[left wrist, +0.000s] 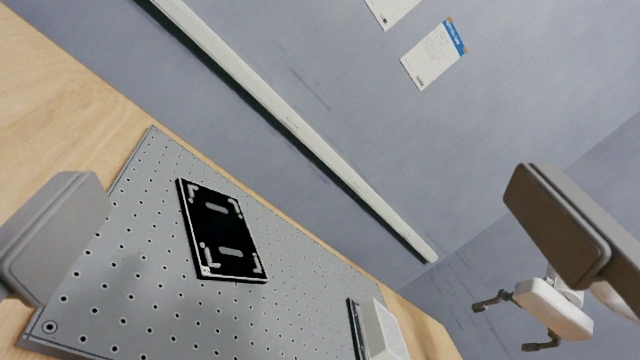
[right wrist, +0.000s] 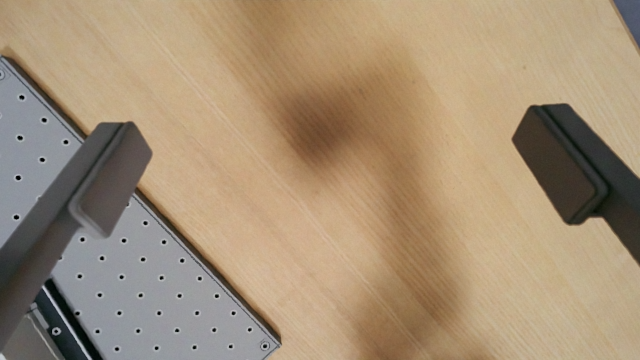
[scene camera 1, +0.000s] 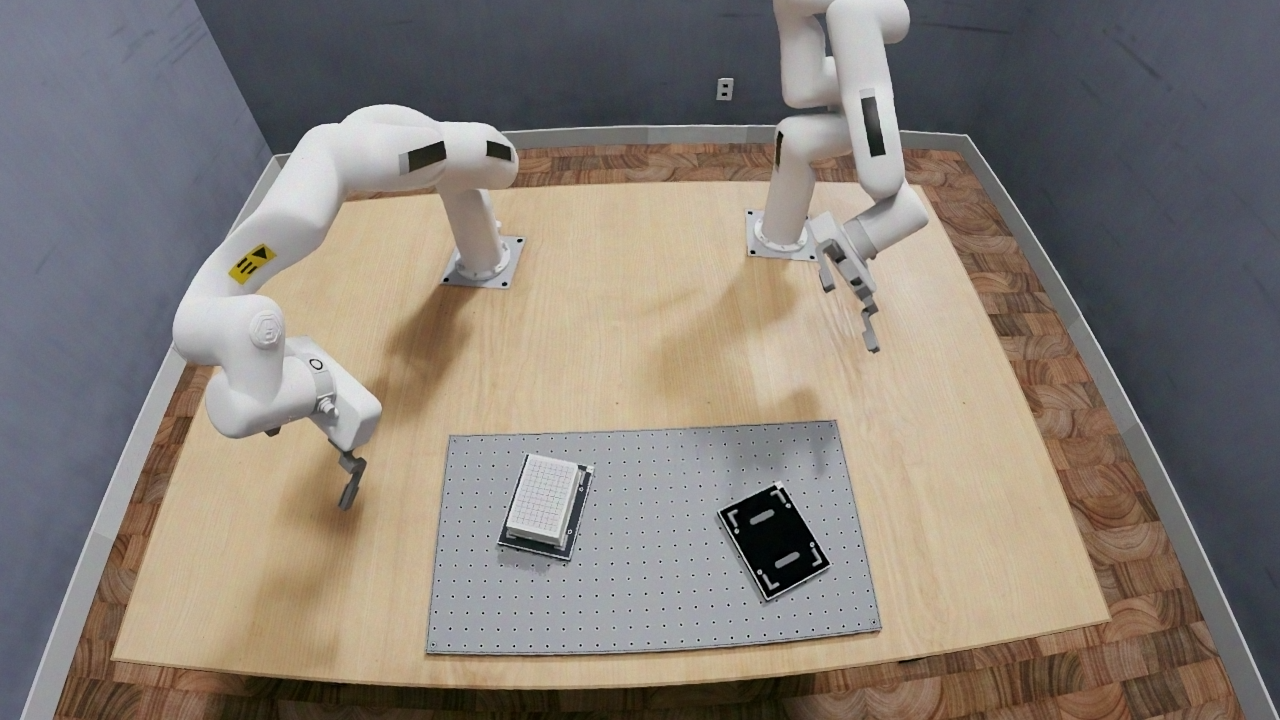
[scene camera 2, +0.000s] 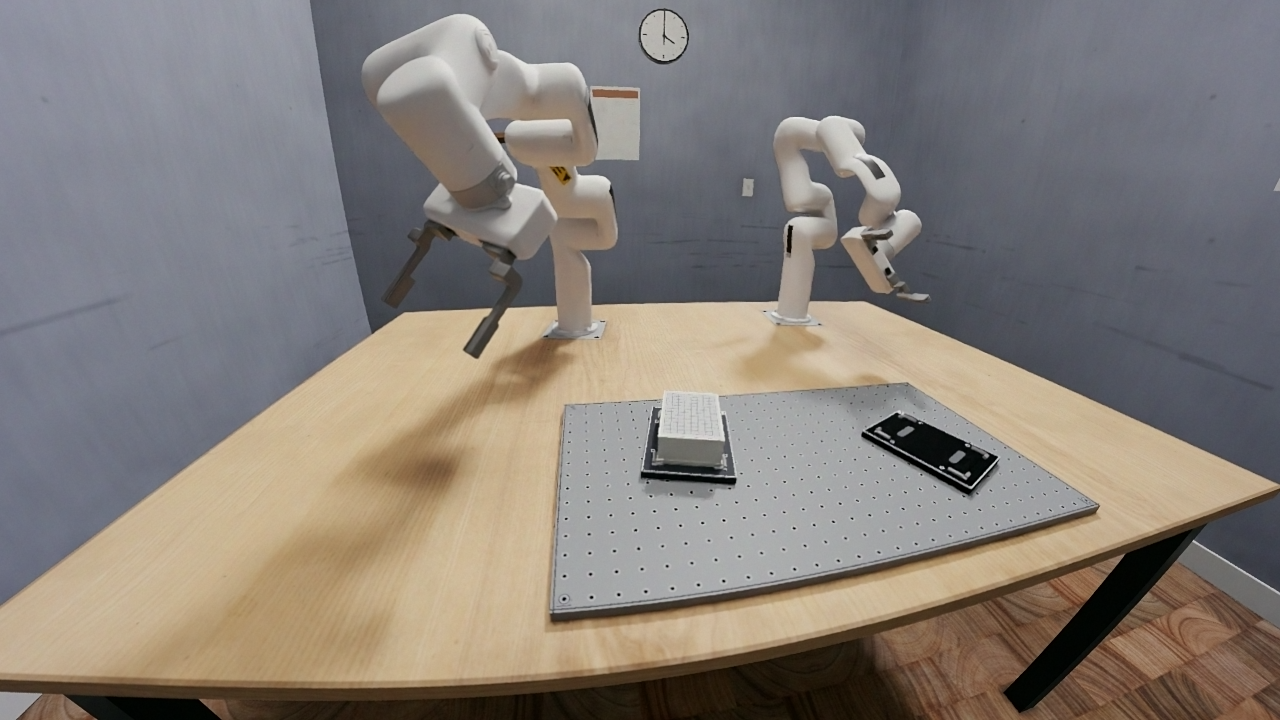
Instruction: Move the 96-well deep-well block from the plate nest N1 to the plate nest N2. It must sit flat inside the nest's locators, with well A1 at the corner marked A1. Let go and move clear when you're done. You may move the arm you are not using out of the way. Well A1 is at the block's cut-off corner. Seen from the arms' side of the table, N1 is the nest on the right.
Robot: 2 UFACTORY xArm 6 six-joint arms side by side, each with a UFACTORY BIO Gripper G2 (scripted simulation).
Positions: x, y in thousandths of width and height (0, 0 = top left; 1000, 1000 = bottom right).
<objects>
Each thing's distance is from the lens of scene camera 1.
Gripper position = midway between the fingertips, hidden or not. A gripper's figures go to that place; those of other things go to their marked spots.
my left gripper (scene camera 1: 667, 447): 92 cm
my right gripper (scene camera 1: 239, 652): 90 cm
white deep-well block (scene camera 1: 425, 699): 92 cm
black nest N2 (scene camera 1: 596, 756): 95 cm
nest N1 (scene camera 1: 451, 705): 95 cm
</objects>
